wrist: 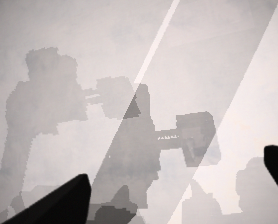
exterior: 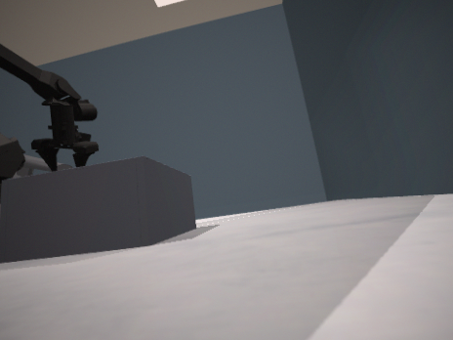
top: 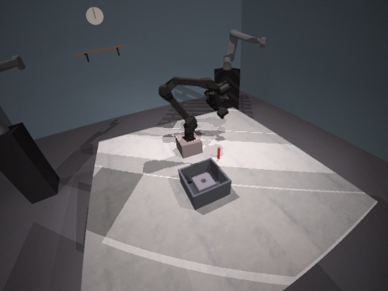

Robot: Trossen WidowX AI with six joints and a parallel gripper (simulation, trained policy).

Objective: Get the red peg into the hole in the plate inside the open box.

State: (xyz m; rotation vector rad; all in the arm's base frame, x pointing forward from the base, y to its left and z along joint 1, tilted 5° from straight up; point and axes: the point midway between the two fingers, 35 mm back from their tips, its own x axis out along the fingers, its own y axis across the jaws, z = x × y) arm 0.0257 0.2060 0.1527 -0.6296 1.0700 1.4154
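My gripper tip is 16 cm short of the red peg, 14 cm to the left of it and 16 cm above it. The rest, counted from my gripper tip: dark box 30 cm ahead, 34 cm to the right, 17 cm below; then pale plate 30 cm ahead, 34 cm to the right, 15 cm below.
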